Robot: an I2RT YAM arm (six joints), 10 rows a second.
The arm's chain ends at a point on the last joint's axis. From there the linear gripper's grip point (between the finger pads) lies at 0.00 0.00 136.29 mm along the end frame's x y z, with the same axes.
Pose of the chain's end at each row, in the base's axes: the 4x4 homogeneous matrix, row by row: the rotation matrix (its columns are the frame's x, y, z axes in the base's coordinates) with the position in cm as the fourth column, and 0 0 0 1 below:
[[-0.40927 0.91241 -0.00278 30.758], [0.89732 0.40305 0.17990 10.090], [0.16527 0.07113 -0.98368 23.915], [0 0 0 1]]
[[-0.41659 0.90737 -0.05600 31.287], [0.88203 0.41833 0.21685 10.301], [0.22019 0.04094 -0.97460 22.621], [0 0 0 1]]
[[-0.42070 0.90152 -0.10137 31.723], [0.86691 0.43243 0.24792 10.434], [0.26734 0.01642 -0.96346 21.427], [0 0 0 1]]
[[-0.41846 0.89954 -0.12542 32.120], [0.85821 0.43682 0.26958 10.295], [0.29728 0.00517 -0.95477 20.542], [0 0 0 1]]
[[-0.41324 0.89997 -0.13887 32.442], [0.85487 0.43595 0.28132 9.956], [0.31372 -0.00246 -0.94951 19.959], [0 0 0 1]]
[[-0.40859 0.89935 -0.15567 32.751], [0.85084 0.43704 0.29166 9.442], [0.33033 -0.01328 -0.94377 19.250], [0 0 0 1]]
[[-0.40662 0.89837 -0.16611 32.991], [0.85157 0.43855 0.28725 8.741], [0.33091 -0.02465 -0.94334 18.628], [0 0 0 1]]
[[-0.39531 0.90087 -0.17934 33.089], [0.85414 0.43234 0.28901 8.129], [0.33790 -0.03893 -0.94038 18.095], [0 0 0 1]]
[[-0.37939 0.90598 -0.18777 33.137], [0.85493 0.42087 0.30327 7.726], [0.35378 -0.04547 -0.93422 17.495], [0 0 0 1]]
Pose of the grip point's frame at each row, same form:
[[-0.40927 0.91241 -0.00278 30.720], [0.89732 0.40305 0.17990 12.542], [0.16527 0.07113 -0.98368 10.508], [0 0 0 1]]
[[-0.41659 0.90737 -0.05600 30.524], [0.88203 0.41833 0.21685 13.256], [0.22019 0.04094 -0.97460 9.338], [0 0 0 1]]
[[-0.42070 0.90152 -0.10137 30.341], [0.86691 0.43243 0.24792 13.813], [0.26734 0.01642 -0.96346 8.296], [0 0 0 1]]
[[-0.41846 0.89954 -0.12542 30.411], [0.85821 0.43682 0.26958 13.969], [0.29728 0.00517 -0.95477 7.529], [0 0 0 1]]
[[-0.41324 0.89997 -0.13887 30.549], [0.85487 0.43595 0.28132 13.790], [0.31372 -0.00246 -0.94951 7.018], [0 0 0 1]]
[[-0.40859 0.89935 -0.15567 30.629], [0.85084 0.43704 0.29166 13.417], [0.33033 -0.01328 -0.94377 6.387], [0 0 0 1]]
[[-0.40662 0.89837 -0.16611 30.727], [0.85157 0.43855 0.28725 12.656], [0.33091 -0.02465 -0.94334 5.771], [0 0 0 1]]
[[-0.39531 0.90087 -0.17934 30.645], [0.85414 0.43234 0.28901 12.068], [0.33790 -0.03893 -0.94038 5.279], [0 0 0 1]]
[[-0.37939 0.90598 -0.18777 30.578], [0.85493 0.42087 0.30327 11.859], [0.35378 -0.04547 -0.93422 4.763], [0 0 0 1]]

